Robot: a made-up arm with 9 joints.
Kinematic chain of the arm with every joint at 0, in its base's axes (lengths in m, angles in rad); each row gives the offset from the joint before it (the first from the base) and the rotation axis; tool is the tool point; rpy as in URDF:
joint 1: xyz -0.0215 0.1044 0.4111 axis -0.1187 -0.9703 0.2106
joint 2: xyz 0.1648 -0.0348 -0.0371 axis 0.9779 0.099 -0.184
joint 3: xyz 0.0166 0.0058 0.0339 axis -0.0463 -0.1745 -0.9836
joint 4: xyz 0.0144 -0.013 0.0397 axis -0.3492 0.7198 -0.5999
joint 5: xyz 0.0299 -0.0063 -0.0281 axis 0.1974 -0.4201 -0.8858
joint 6: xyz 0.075 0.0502 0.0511 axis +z
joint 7: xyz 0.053 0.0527 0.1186 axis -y
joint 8: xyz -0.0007 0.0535 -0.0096 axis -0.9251 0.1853 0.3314
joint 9: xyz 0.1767 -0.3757 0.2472 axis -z
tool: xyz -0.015 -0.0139 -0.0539 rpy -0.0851 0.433 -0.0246
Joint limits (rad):
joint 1: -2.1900..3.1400
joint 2: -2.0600..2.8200
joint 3: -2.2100..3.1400
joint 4: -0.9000..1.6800
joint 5: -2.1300..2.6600
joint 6: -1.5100..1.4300
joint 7: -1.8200..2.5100
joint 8: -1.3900..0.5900
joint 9: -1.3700..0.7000
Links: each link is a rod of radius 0.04 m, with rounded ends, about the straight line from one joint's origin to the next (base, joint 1, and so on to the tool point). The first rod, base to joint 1, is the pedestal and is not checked.
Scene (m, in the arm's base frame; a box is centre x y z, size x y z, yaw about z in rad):
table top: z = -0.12
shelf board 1: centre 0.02 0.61 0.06 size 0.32 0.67 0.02 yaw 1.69
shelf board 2: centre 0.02 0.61 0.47 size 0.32 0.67 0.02 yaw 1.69
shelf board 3: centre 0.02 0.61 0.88 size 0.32 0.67 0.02 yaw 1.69
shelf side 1: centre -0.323 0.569 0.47 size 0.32 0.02 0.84 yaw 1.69
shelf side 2: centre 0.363 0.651 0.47 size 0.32 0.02 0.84 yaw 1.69
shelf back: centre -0 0.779 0.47 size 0.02 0.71 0.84 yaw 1.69
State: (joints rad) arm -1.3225 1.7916 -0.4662 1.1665 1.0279 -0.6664 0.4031 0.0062 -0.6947
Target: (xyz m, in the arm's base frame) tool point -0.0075 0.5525 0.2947
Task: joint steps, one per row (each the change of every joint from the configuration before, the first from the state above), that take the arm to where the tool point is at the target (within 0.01 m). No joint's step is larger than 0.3 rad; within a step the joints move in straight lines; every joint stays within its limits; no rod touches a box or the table.
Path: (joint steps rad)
1: -0.0514 0.2023 0.0585 -0.0712 -0.1845 0.1089 -0.0793 -0.2792 0.0116
2: -0.0513 0.2024 0.0585 -0.0713 -0.1846 0.1090 -0.0793 -0.2793 0.0116
3: -0.0514 0.2023 0.0585 -0.0712 -0.1845 0.1089 -0.0792 -0.2792 0.0116
4: -0.0514 0.2024 0.0585 -0.0712 -0.1846 0.1089 -0.0793 -0.2793 0.0116
5: -0.0514 0.2023 0.0585 -0.0713 -0.1845 0.1089 -0.0793 -0.2792 0.0116
6: 0.0442 0.0042 0.0754 0.1391 0.0312 0.0792 0.2421 0.0000 -0.0317
7: 0.0441 0.0042 0.0754 0.1392 0.0312 0.0791 0.2421 0.0000 -0.0318
8: 0.0441 0.0041 0.0753 0.1391 0.0312 0.0792 0.2421 0.0000 -0.0318
9: 0.0442 0.0042 0.0754 0.1391 0.0312 0.0792 0.2422 0.0000 -0.0317

